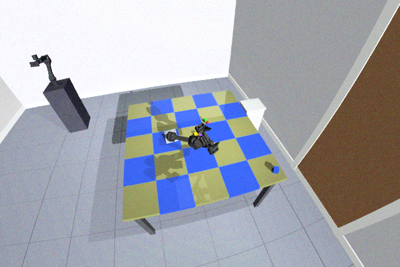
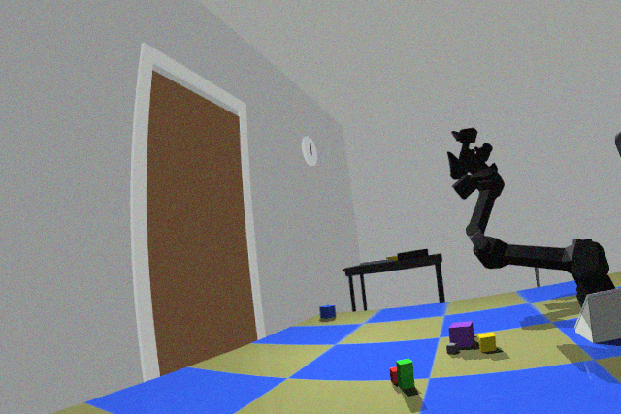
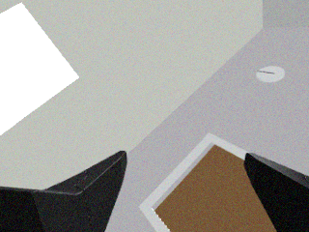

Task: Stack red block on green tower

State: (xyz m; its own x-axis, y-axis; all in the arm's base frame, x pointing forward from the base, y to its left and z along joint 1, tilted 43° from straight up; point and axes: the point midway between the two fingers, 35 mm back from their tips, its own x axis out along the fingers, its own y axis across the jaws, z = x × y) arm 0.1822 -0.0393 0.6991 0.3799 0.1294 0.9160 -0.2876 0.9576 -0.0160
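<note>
Right now my gripper tip is 62 cm to the right of the red block, 55 cm above it and 20 cm short of it. Round my gripper tip: yellow block: 55 cm below, 50 cm to the left, 4 cm ahead; then purple block: 54 cm below, 44 cm to the left, 8 cm ahead; then blue block: 55 cm ahead, 54 cm below, 10 cm to the right.
</note>
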